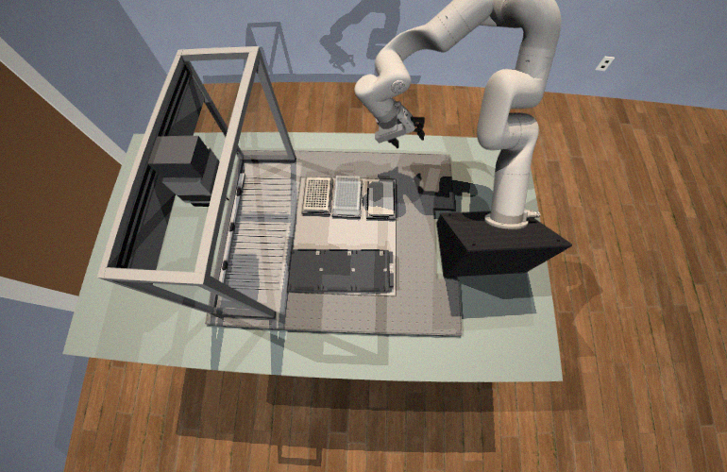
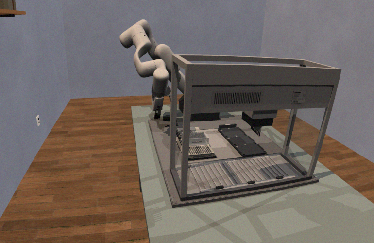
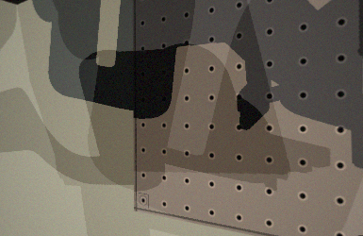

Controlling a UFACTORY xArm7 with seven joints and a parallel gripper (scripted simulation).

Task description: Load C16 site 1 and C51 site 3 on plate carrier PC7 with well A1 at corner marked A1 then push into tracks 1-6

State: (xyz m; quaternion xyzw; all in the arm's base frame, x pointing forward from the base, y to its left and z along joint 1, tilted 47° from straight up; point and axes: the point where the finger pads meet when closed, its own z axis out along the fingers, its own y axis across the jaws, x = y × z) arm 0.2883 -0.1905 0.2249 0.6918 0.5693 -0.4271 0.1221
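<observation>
Now: the nest S2 20 cm ahead of my hand, 17 cm to the left of it and 12 cm below it. From my hand the other things lie so: dark plate carrier PC7: 43 cm to the left, 22 cm ahead, 11 cm below; dark nest S1: 17 cm to the left, 12 cm below, 9 cm ahead.
</observation>
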